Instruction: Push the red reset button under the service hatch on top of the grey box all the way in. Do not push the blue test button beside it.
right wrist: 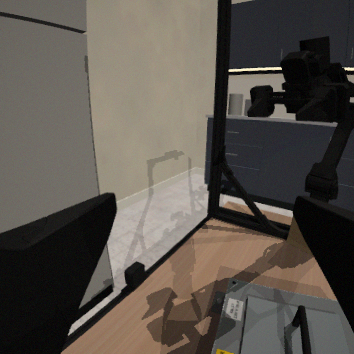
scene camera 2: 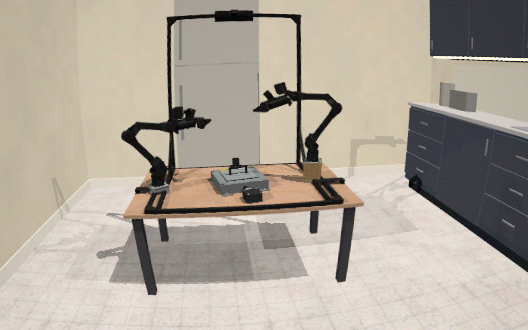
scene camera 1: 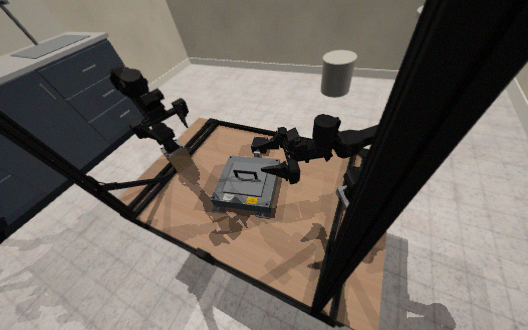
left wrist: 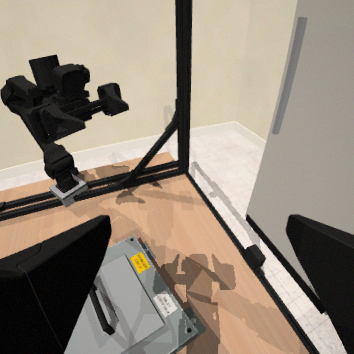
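The grey box (scene camera 1: 240, 199) (scene camera 2: 235, 188) (left wrist: 181, 328) (right wrist: 226, 334) stands on the table. Its service hatch (scene camera 1: 242, 187) (left wrist: 137, 300) (right wrist: 325, 325) lies shut on top, with a black handle (scene camera 2: 238, 167) standing up from it. The red reset button and the blue test button do not show; the hatch may hide them. My left gripper (scene camera 1: 161, 125) (scene camera 2: 255, 109) (left wrist: 199, 223) is open and empty, high above the table, apart from the box. My right gripper (scene camera 1: 262, 159) (scene camera 2: 210, 121) (right wrist: 206, 203) is open and empty, also in the air, apart from the box.
A black frame (scene camera 2: 299, 60) rises from the table (scene camera 1: 295, 250) (scene camera 2: 350, 200). A small black block (scene camera 2: 252, 194) stands close to the box. A tan block (scene camera 1: 181, 160) (scene camera 2: 312, 171) is at my left arm's base. Yellow (scene camera 1: 252, 200) and white labels mark the box top.
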